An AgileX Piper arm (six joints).
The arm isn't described. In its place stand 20 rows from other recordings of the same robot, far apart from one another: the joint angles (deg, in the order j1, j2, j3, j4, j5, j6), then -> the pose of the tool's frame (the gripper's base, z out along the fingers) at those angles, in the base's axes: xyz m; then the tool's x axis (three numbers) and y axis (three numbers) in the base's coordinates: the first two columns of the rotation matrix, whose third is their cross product.
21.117 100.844 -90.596 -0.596 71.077 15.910 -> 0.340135, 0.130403, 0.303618, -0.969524, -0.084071, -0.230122, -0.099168, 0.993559, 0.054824
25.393 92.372 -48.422 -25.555 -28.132 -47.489 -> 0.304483, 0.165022, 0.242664, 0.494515, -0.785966, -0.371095, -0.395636, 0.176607, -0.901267
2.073 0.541 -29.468 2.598 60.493 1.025 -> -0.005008, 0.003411, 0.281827, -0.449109, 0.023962, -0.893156, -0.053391, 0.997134, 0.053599
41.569 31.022 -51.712 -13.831 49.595 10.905 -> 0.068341, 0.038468, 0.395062, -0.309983, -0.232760, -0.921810, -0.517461, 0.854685, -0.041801
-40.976 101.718 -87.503 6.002 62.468 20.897 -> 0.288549, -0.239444, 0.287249, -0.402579, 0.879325, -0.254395, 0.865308, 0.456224, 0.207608
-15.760 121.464 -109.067 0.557 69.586 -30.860 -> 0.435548, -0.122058, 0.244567, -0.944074, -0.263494, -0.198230, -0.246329, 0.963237, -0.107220
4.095 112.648 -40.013 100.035 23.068 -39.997 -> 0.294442, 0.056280, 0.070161, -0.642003, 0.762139, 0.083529, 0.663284, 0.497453, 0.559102
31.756 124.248 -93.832 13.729 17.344 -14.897 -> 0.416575, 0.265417, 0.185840, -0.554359, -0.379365, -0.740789, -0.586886, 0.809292, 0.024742
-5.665 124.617 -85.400 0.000 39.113 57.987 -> 0.435872, -0.043237, 0.123454, -0.421661, 0.893917, -0.152035, 0.860668, 0.447338, 0.243185
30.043 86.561 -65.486 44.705 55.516 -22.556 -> 0.236202, 0.197563, 0.293391, -0.834624, -0.372749, -0.405538, -0.549352, 0.617007, 0.563484
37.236 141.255 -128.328 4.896 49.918 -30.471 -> 0.429726, 0.334069, 0.180008, -0.308423, -0.809540, -0.499520, -0.870090, 0.452323, -0.195823
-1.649 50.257 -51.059 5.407 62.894 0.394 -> 0.145944, 0.003435, 0.335995, -0.838048, 0.073926, -0.540564, 0.024896, 0.994927, 0.097467
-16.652 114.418 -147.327 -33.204 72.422 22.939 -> 0.372031, -0.160861, 0.495186, -0.351245, 0.286475, -0.891380, 0.759019, 0.644544, -0.091942
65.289 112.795 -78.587 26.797 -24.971 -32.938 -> 0.209429, 0.413671, 0.254867, 0.070024, -0.188337, -0.979605, -0.811214, 0.560753, -0.165796
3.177 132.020 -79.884 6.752 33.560 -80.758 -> 0.418394, 0.029147, 0.048534, -0.189053, -0.976416, -0.104260, -0.968750, 0.202816, -0.142788
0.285 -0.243 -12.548 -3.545 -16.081 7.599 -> 0.025050, 0.001683, 0.308619, 0.553964, 0.075851, -0.829078, -0.059857, 0.996893, 0.051210
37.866 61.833 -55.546 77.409 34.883 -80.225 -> 0.147471, 0.179000, 0.393495, -0.045845, -0.135589, -0.989704, -0.952008, 0.306065, 0.002168
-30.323 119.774 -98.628 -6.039 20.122 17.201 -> 0.424874, -0.252321, 0.246648, -0.393278, 0.461396, -0.795265, 0.620885, 0.771225, 0.140405
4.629 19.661 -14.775 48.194 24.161 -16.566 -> 0.078334, 0.034197, 0.252179, -0.426775, 0.428771, -0.796253, -0.184572, 0.820634, 0.540826
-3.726 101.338 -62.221 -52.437 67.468 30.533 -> 0.308432, -0.086855, 0.207862, -0.992167, 0.112793, -0.053693, 0.116060, 0.673299, -0.730204
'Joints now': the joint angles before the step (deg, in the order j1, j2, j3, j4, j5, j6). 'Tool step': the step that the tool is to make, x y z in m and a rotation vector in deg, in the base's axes. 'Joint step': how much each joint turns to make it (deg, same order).
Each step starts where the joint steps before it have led.
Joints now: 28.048, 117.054, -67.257, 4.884, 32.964, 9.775
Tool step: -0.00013, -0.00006, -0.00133, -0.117, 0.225, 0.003
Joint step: 0.001, 0.200, 0.001, -0.001, 0.053, 0.002
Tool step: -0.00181, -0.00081, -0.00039, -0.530, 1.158, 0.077
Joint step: -0.001, 0.000, -0.001, 0.000, 1.277, -0.002
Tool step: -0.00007, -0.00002, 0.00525, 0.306, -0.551, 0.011
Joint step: -0.001, -0.814, 0.000, 0.000, 0.185, -0.001
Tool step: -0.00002, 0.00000, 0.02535, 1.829, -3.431, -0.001
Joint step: 0.001, -3.888, 0.000, 0.001, -0.001, 0.002
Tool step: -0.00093, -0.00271, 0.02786, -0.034, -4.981, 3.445
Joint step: 0.000, -4.300, -0.001, -2.178, 0.001, -2.201
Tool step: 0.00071, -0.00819, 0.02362, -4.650, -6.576, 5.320
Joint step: 0.000, -3.634, 0.000, -8.419, -0.001, -0.633
